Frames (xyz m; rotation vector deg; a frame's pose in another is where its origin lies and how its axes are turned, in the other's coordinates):
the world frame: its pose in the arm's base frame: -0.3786 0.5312 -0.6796 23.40 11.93 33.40
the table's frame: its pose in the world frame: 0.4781 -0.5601 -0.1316 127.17 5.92 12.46
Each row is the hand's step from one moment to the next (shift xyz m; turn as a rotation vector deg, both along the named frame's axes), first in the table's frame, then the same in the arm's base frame.
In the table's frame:
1: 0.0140 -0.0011 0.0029 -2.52 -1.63 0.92
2: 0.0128 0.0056 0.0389 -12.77 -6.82 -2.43
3: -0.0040 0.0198 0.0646 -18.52 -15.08 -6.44
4: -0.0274 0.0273 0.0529 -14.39 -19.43 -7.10
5: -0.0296 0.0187 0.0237 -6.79 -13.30 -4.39
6: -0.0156 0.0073 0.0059 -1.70 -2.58 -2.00
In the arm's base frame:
1: 0.0111 0.0089 -0.0017 -2.47 -0.71 -1.80
2: 0.0267 -0.0071 -0.0308 -14.29 -2.57 -2.16
3: 0.0306 -0.0355 -0.0488 -24.55 0.82 -2.88
4: 0.0126 -0.0523 -0.0374 -23.97 6.75 -3.85
5: -0.0041 -0.0391 -0.0155 -13.90 6.43 -2.75
6: -0.0059 -0.0169 -0.0035 -3.40 1.34 0.45

